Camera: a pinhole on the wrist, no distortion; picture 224 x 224 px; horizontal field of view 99.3 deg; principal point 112.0 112.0 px. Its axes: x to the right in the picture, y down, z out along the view. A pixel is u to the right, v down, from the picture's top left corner.
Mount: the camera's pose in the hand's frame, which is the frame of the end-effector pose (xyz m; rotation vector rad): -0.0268 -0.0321 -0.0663 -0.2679 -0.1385 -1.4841
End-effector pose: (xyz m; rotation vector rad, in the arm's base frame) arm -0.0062 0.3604 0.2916 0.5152 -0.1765 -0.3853
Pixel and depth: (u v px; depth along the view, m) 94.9 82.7 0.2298
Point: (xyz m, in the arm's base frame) -0.1023 0.3775 0.4475
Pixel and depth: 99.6 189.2 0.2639
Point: 0.1633 0.2755 0.4846
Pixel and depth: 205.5 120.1 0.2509
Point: -0.1002 0.0795 0.3928
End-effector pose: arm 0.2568 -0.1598 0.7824 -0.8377 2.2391 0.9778
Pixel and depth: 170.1 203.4 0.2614
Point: 0.2102 -0.1381 0.4448
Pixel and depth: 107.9 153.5 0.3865
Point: 0.1451 0.0612 0.5425
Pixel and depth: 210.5 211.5 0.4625
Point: 0.2635 -0.1576 0.0053
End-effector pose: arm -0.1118 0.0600 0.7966 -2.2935 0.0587 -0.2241
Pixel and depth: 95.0 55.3 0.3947
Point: -0.2849 0.2374 0.4631
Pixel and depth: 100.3 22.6 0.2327
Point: -0.3056 0.1833 0.6209
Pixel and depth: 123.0 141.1 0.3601
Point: 0.0501 0.2340 0.6074
